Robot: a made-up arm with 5 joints. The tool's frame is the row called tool.
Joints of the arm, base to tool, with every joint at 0 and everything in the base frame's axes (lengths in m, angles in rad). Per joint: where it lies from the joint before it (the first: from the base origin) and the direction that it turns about. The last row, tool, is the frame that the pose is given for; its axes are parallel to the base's.
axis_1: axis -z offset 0 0 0.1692
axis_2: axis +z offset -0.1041 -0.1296 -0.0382
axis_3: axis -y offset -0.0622 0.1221 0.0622
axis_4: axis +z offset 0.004 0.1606 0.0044
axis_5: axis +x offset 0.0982 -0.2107 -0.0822
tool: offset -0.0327 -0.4 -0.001
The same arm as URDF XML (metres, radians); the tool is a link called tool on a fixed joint. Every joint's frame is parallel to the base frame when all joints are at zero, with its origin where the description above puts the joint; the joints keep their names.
<robot name="arm">
  <joint name="axis_1" type="continuous">
    <parent link="base"/>
    <child link="link1"/>
    <origin xyz="0.0000 0.0000 0.1692"/>
    <axis xyz="0 0 -1"/>
  </joint>
  <joint name="axis_2" type="continuous">
    <parent link="link1"/>
    <child link="link2"/>
    <origin xyz="-0.1041 -0.1296 -0.0382"/>
    <axis xyz="0 0 1"/>
  </joint>
  <joint name="axis_3" type="continuous">
    <parent link="link2"/>
    <child link="link3"/>
    <origin xyz="-0.0622 0.1221 0.0622"/>
    <axis xyz="0 -1 0"/>
  </joint>
  <joint name="axis_4" type="continuous">
    <parent link="link3"/>
    <child link="link4"/>
    <origin xyz="0.0040 0.1606 0.0044"/>
    <axis xyz="0 0 1"/>
  </joint>
  <joint name="axis_5" type="continuous">
    <parent link="link4"/>
    <child link="link5"/>
    <origin xyz="0.0982 -0.2107 -0.0822"/>
    <axis xyz="1 0 0"/>
  </joint>
  <joint name="tool_joint" type="fixed">
    <parent link="link5"/>
    <child link="tool"/>
    <origin xyz="-0.0327 -0.4000 -0.0010"/>
  </joint>
  <link name="base"/>
  <link name="link1"/>
  <link name="link2"/>
  <link name="link3"/>
  <link name="link4"/>
  <link name="link5"/>
  <link name="tool"/>
</robot>

